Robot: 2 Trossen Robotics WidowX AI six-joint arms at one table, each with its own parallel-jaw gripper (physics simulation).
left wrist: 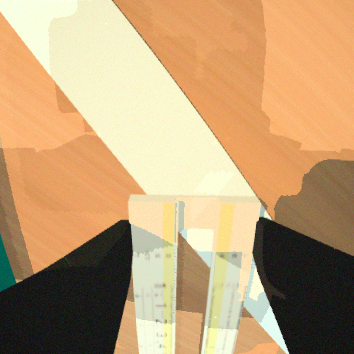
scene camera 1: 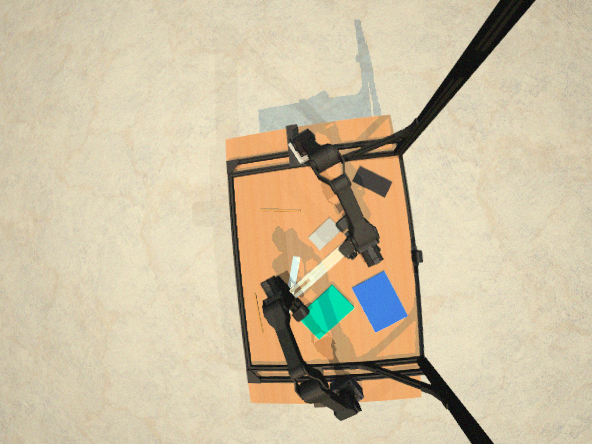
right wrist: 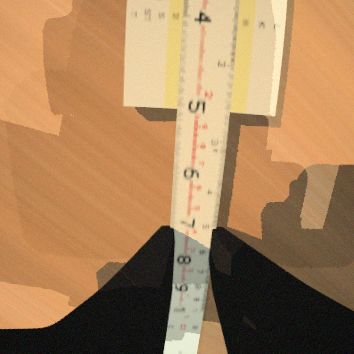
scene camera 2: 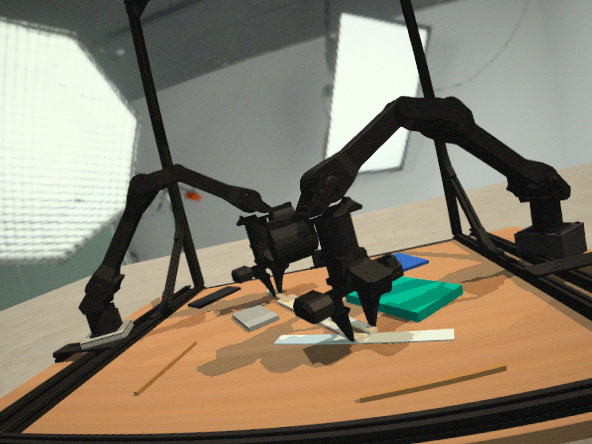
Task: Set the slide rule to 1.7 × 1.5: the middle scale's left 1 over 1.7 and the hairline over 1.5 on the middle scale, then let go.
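Note:
The slide rule's pale body (scene camera 1: 314, 277) (left wrist: 154, 300) (right wrist: 145, 75) lies diagonally at mid-table. Its middle scale (right wrist: 202, 150) sticks out of one end, with numbers from about 5 upward outside the body. In the left wrist view the slot at the other end is empty. My left gripper (scene camera 1: 294, 292) (scene camera 2: 363, 333) (left wrist: 191, 230) has its fingers against both sides of the body near that end. My right gripper (scene camera 1: 346, 248) (scene camera 2: 277, 293) (right wrist: 190, 237) is shut on the protruding middle scale. The hairline and the scale's left 1 are not visible.
A long pale strip (scene camera 1: 295, 267) (scene camera 2: 415, 336) (left wrist: 125, 90) lies past the rule's slotted end. A green block (scene camera 1: 332, 305) (scene camera 2: 420, 297), a blue pad (scene camera 1: 380, 301), a grey block (scene camera 1: 324, 234) (scene camera 2: 255, 317), a black block (scene camera 1: 372, 181) and thin sticks (scene camera 2: 432, 384) lie around.

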